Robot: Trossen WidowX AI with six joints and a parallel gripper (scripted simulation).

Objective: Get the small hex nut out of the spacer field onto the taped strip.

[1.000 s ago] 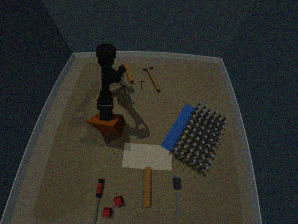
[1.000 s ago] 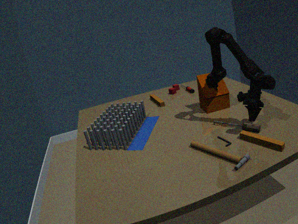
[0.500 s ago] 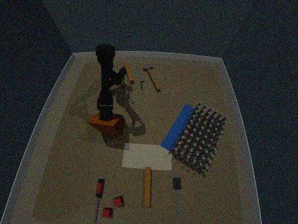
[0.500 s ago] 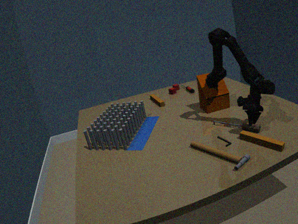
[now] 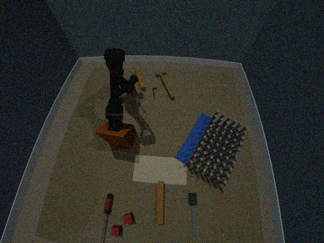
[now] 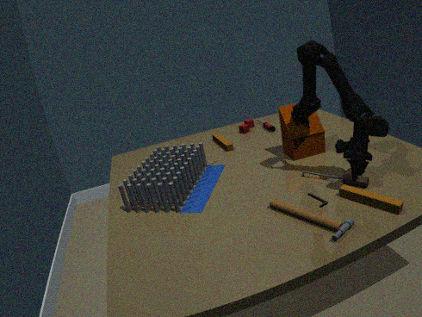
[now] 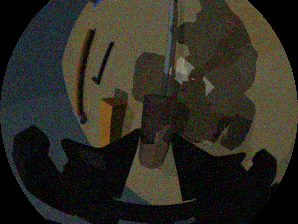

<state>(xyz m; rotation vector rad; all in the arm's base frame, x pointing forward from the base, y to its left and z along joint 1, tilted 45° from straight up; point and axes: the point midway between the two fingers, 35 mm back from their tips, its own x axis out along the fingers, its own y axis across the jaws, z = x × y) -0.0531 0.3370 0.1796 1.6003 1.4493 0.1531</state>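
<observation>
Now: the hook tool 80 mm to the right of my gripper tip and 70 mm ahead of it. Also, from my gripper tip: blue taped strip (490 mm ahead, 280 mm to the right, 20 mm below); hex key (160 mm ahead, 30 mm to the left, 10 mm below).
</observation>
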